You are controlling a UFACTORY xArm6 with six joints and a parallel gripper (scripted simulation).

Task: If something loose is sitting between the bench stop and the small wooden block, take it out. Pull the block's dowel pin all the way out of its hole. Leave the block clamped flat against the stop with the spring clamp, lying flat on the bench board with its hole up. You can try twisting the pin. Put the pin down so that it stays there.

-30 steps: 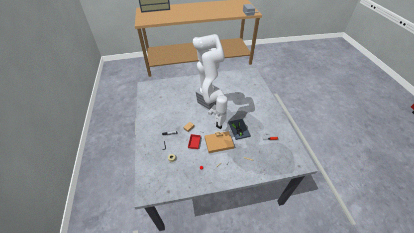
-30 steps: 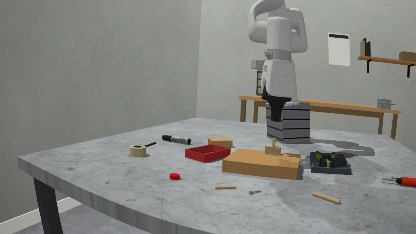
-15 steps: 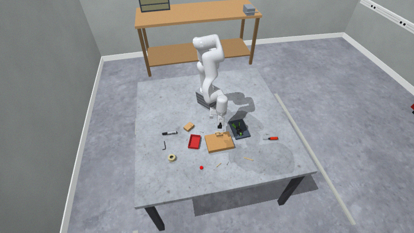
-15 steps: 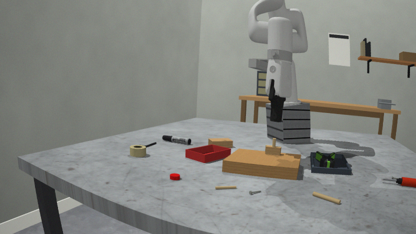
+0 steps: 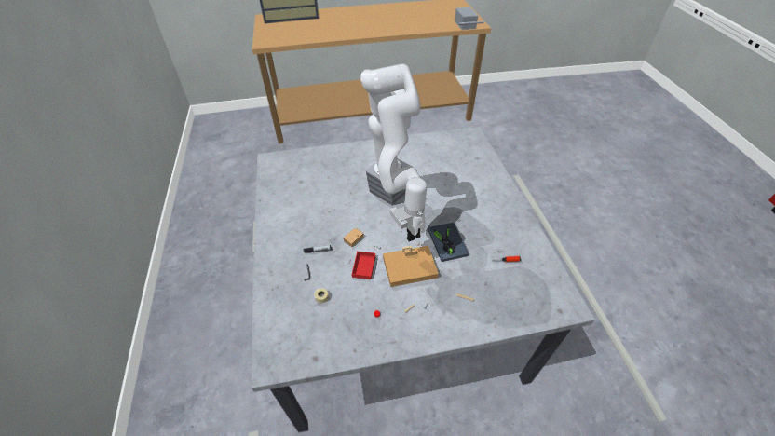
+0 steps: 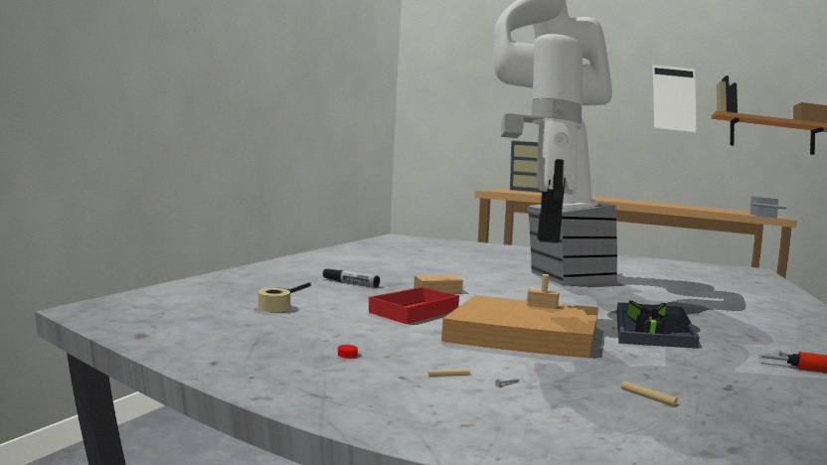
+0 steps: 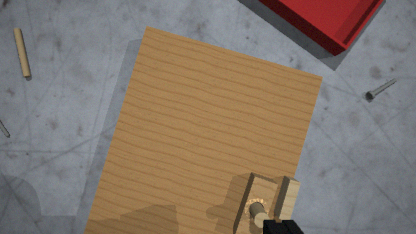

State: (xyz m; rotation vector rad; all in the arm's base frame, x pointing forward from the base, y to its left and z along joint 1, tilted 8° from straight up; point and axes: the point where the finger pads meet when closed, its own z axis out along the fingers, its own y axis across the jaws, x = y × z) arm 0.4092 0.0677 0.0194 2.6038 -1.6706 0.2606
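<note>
My gripper is now 9 cm above the dowel pin. Round my hand: dark tray (18 cm to the left, 14 cm below, 7 cm behind); bench board (12 cm below, 5 cm ahead, 1 cm to the right); wooden block (11 cm below).
</note>
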